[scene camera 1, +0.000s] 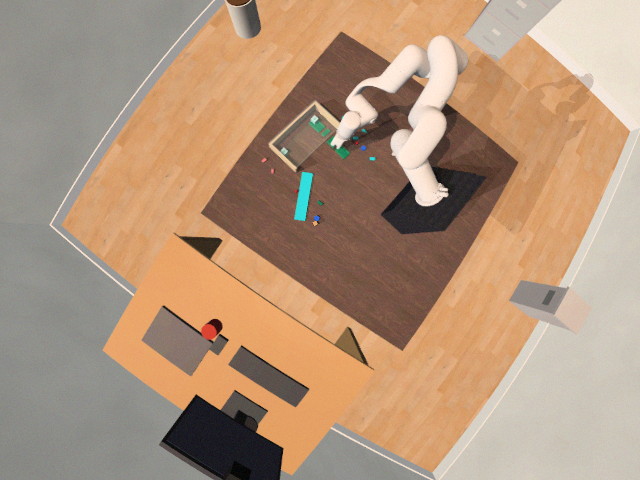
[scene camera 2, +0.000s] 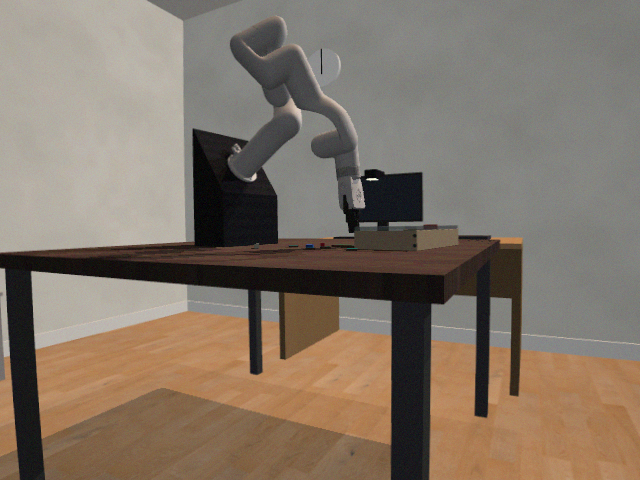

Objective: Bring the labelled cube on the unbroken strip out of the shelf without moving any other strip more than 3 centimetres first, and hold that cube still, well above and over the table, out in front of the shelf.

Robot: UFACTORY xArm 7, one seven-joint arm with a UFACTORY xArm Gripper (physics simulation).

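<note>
The low wooden shelf [scene camera 1: 326, 112] [scene camera 2: 436, 240] stands on the table, with a see-through top. Inside it, green strip pieces [scene camera 1: 316, 125] lie towards the upper right, with a pale cube [scene camera 1: 314, 119] at their far end. Another pale cube [scene camera 1: 284, 151] is near the shelf's left corner. Labels and any breaks are too small to read. A green strip [scene camera 1: 342, 151] lies outside the shelf's open side, partly hidden under the gripper. My gripper [scene camera 1: 336, 146] [scene camera 2: 352, 230] is shut and empty, pointing down over this strip, its tips a little above the table beside the shelf.
A long cyan strip [scene camera 1: 303, 196] lies on the table [scene camera 1: 361, 248] below the shelf in the scene camera 1 view. Small loose pieces, including a blue one [scene camera 1: 363, 148], a cyan one [scene camera 1: 372, 158] and a pink one [scene camera 1: 264, 160], lie around. The arm's black mount [scene camera 1: 454, 206] [scene camera 2: 250, 219] stands opposite.
</note>
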